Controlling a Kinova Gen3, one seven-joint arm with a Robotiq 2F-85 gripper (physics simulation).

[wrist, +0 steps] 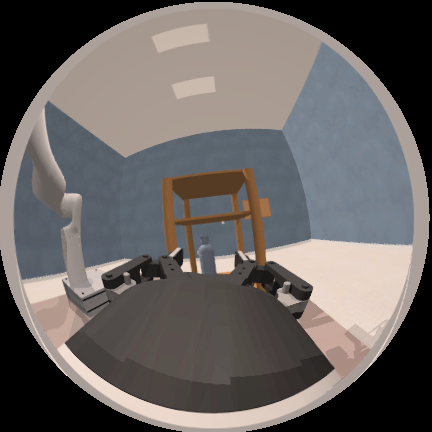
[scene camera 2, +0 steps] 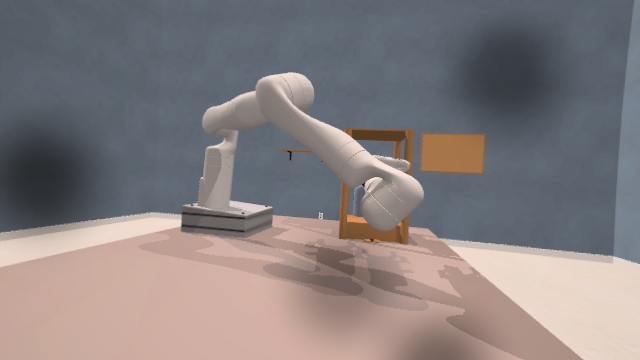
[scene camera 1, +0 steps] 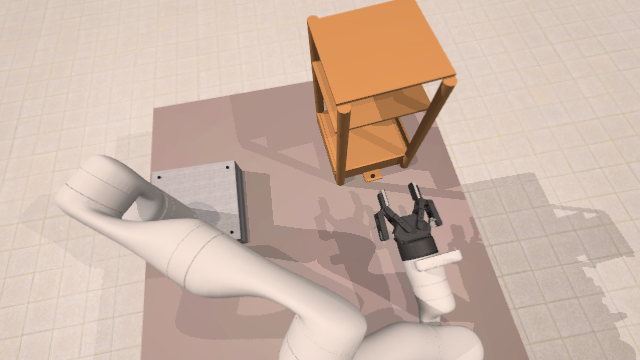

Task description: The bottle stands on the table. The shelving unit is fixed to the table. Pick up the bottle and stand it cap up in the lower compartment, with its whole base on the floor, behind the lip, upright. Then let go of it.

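Places are measured from the arm's base along level axes (x ahead, y left, z up), in millimetres.
Pixels of known places: gripper, fingertip midpoint: [wrist: 208, 256] [scene camera 1: 396, 186]; arm's base, link origin: [wrist: 77, 279] [scene camera 2: 214, 206].
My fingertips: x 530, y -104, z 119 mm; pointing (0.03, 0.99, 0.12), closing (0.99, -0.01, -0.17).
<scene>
For each thing: its top centre in the pictures, then the offset to it from my fingertips. "spot": a spot on its surface instead. Level surfaces: height alone.
- blue-grey bottle, top centre: [wrist: 203, 235] [scene camera 2: 362, 176] dx -19, dy +308, dz +16 mm
- orange shelving unit, top centre: [scene camera 1: 377, 45] [wrist: 208, 186] [scene camera 2: 375, 134] dx +17, dy +231, dz +175 mm
- orange tab, surface spot: [scene camera 1: 372, 175] spot: dx +10, dy +108, dz -193 mm
- table, surface height: dz -201 mm
The blue-grey bottle [scene camera 2: 357, 201] [wrist: 206, 259] stands upright, cap up, in the lower compartment of the orange shelving unit [scene camera 1: 380, 50] [scene camera 2: 409, 145] [wrist: 169, 215], behind the front lip. Its base is hidden by my gripper in the wrist view and cannot be made out in scene view 2. The upper boards hide the bottle in scene view 1. My gripper [scene camera 1: 398, 189] [wrist: 208, 256] is open and empty, outside the unit in front of its open side. Its fingers point toward the unit, apart from the bottle. The arm hides the gripper in scene view 2.
An orange tab [scene camera 1: 372, 175] with a dark screw sits at the foot of the unit's front. The unit's front posts flank the opening, with a middle board above the bottle. The arm's metal base block [scene camera 1: 200, 192] [scene camera 2: 225, 219] stands on the table [scene camera 1: 195, 135] to the left.
</scene>
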